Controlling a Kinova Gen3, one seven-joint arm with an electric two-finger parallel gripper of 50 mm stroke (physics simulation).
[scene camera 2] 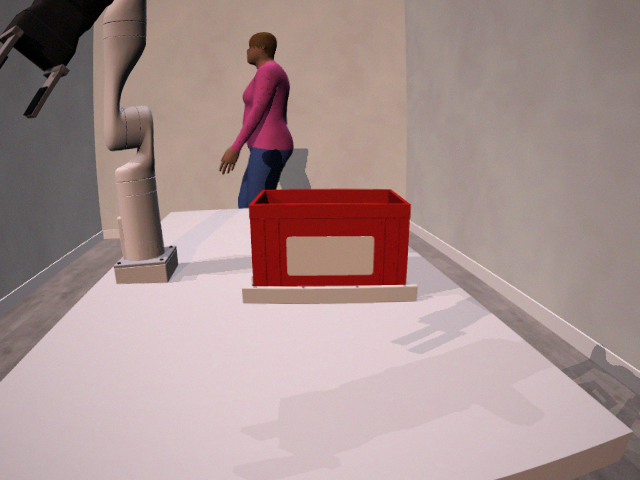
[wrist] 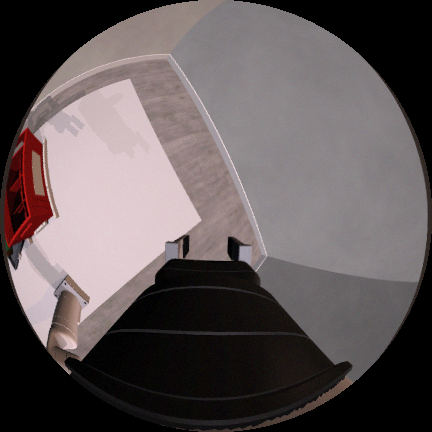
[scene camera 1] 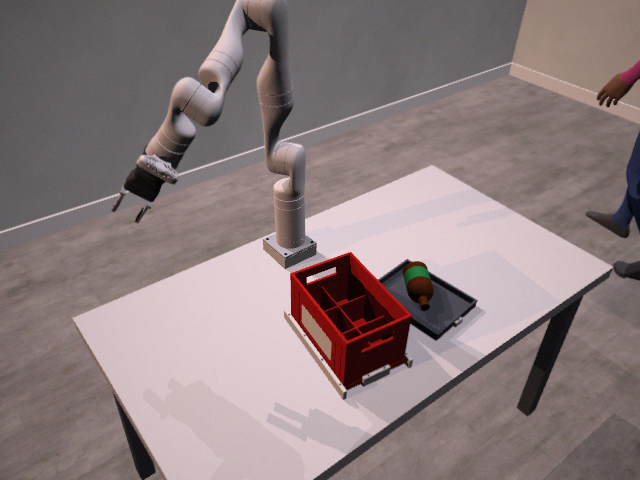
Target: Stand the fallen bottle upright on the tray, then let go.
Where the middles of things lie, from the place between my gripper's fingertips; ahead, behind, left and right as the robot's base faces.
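With the brown bottle [scene camera 1: 417, 279] as my reference, my hand is 31 cm higher than it, 29 cm short of it and 71 cm to the right of it.
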